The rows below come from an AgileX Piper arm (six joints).
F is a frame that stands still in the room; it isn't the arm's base.
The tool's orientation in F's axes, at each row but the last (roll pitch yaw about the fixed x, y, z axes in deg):
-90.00 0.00 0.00
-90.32 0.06 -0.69
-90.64 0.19 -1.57
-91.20 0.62 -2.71
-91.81 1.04 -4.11
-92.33 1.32 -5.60
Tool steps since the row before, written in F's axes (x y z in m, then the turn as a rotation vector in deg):
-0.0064 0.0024 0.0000 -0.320 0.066 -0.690
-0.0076 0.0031 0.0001 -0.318 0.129 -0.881
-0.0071 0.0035 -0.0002 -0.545 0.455 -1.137
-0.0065 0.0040 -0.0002 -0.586 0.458 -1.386
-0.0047 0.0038 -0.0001 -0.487 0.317 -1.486
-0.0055 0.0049 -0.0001 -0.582 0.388 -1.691
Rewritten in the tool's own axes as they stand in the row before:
-0.0064 0.0000 0.0024 -0.320 0.690 0.066
-0.0076 -0.0001 0.0030 -0.319 0.881 0.130
-0.0072 0.0002 0.0033 -0.553 1.134 0.453
-0.0067 0.0002 0.0037 -0.592 1.383 0.459
-0.0050 0.0001 0.0035 -0.481 1.485 0.328
-0.0059 0.0001 0.0043 -0.578 1.690 0.398

